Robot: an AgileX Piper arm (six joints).
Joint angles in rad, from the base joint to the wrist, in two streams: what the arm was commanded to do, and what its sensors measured. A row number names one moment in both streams.
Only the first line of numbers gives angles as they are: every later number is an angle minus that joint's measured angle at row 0.
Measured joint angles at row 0: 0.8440, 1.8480, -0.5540, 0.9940, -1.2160, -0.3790
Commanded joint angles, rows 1 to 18: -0.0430, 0.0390, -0.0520, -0.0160, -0.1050, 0.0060; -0.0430, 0.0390, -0.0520, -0.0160, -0.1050, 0.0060; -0.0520, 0.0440, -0.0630, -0.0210, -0.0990, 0.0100; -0.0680, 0.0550, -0.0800, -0.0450, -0.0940, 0.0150; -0.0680, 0.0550, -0.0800, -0.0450, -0.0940, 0.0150; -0.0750, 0.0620, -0.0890, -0.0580, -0.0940, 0.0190; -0.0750, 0.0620, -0.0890, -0.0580, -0.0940, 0.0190; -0.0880, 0.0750, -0.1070, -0.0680, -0.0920, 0.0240; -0.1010, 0.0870, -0.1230, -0.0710, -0.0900, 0.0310; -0.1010, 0.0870, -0.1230, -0.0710, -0.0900, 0.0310; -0.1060, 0.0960, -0.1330, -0.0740, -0.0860, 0.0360; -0.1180, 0.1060, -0.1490, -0.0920, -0.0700, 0.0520; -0.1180, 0.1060, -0.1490, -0.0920, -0.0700, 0.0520; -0.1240, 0.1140, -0.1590, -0.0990, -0.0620, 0.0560; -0.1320, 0.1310, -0.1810, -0.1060, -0.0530, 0.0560; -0.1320, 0.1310, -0.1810, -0.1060, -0.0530, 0.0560; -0.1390, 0.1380, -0.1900, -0.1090, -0.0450, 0.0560; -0.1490, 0.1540, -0.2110, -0.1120, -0.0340, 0.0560
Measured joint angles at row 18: -0.1330, 0.1380, -0.1810, -0.0930, -0.0010, 0.0450
